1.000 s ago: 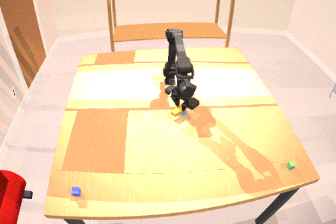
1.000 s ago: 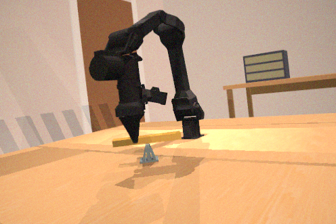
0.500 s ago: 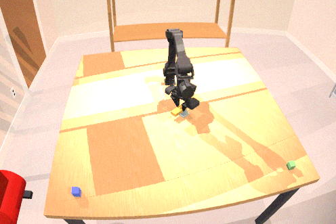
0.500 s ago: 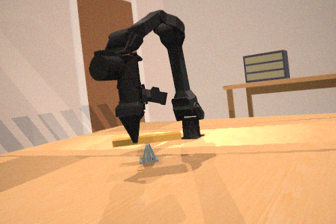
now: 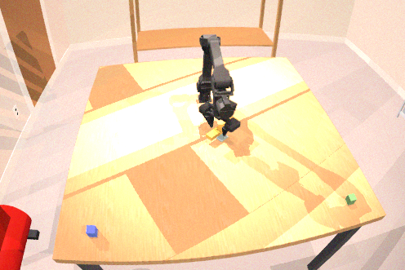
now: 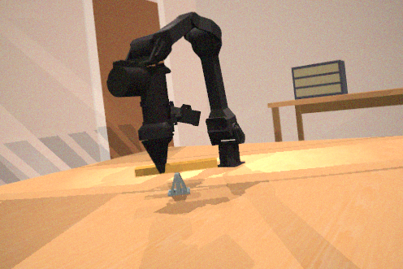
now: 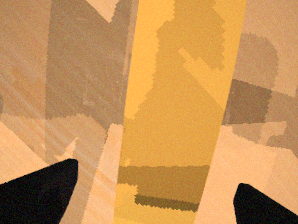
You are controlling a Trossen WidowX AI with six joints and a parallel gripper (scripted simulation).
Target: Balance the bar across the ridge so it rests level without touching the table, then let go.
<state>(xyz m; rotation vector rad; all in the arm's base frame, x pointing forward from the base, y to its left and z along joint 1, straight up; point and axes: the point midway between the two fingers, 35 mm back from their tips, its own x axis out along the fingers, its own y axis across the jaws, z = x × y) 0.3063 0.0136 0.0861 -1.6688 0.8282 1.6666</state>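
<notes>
Now: the yellow bar 2 cm to the left of my gripper tip and 2 cm behind it. The rest, counted from my gripper tip: green cube: 49 cm to the left, 43 cm ahead, 4 cm below; then blue cube: 51 cm to the right, 43 cm ahead, 4 cm below.
</notes>
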